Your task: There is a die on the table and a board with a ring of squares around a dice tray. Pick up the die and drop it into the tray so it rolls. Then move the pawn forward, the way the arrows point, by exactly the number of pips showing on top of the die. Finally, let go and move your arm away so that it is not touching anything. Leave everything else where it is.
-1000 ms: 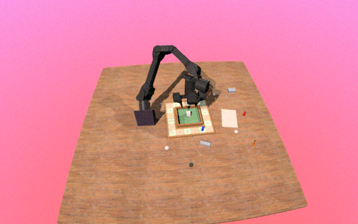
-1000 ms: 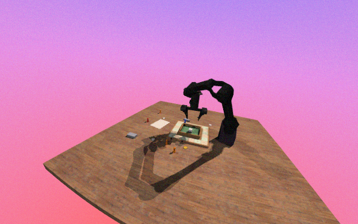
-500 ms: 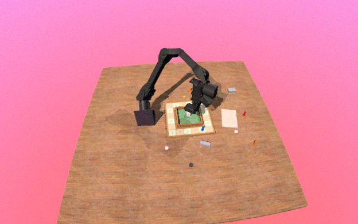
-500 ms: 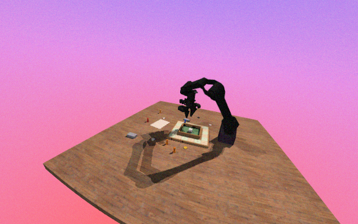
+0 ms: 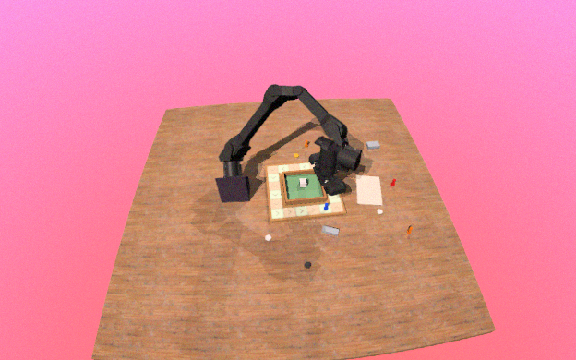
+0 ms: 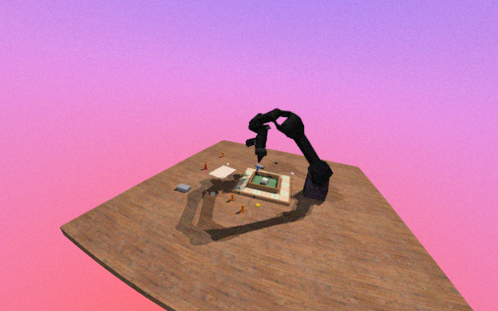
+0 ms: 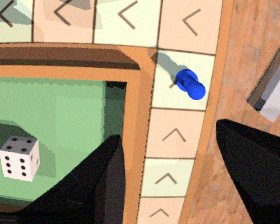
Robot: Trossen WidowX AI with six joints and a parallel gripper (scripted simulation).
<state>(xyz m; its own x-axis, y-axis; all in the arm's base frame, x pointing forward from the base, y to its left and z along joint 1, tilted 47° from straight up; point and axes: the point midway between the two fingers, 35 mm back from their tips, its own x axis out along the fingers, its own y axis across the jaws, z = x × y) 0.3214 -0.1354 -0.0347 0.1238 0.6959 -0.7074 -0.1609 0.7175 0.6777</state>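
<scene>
The blue pawn is 70 mm below my gripper tip and 30 mm to the right of it. Round my gripper tip: grey block 120 mm to the right, 90 mm below; then white card 200 mm ahead, 90 mm below, 40 mm to the left; then die 100 mm to the left, 70 mm below, 60 mm behind.
</scene>
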